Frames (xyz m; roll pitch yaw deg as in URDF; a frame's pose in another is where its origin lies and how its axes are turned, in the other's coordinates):
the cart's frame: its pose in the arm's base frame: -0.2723 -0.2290 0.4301 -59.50 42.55 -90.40
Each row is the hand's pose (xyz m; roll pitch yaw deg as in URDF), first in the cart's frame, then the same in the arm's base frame.
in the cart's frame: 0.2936 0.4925 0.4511 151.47 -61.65 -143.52
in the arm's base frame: 0.3657 -0.3176 0.0876 -38.24 -50.04 -17.17
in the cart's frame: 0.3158 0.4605 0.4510 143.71 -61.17 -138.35
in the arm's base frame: 0.3492 -0.3525 0.0929 -38.55 -50.77 -20.95
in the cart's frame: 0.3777 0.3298 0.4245 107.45 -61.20 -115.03
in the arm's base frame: 0.2592 -0.4645 0.1241 -41.63 -47.95 -37.60
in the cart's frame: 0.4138 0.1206 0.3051 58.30 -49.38 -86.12
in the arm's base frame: 0.0494 -0.5705 0.1878 -47.46 -41.78 -64.62
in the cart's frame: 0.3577 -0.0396 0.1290 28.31 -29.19 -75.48
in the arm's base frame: -0.1836 -0.5605 0.2616 -54.03 -34.80 -91.01
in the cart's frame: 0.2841 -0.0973 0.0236 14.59 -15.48 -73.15
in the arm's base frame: -0.3033 -0.5029 0.3086 -58.64 -29.76 -106.32
